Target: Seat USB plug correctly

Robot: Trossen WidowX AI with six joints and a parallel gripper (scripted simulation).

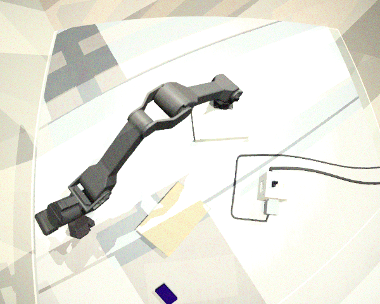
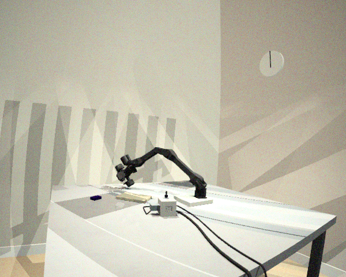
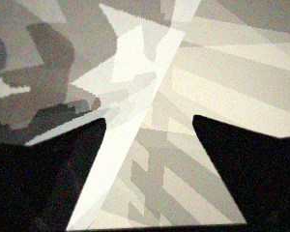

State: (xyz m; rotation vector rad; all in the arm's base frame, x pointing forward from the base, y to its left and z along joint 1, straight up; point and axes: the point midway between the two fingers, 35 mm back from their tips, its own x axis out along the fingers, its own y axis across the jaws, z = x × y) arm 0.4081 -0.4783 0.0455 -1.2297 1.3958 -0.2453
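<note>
Now: gripper tip 13 cm past the dark USB plug, 64 cm to the right of it and 4 cm below it. The rest, counted from my gripper tip: flat tan board 3 cm behind, 36 cm to the left, 4 cm below; then blue block 20 cm ahead, 34 cm to the left, 4 cm below.
</note>
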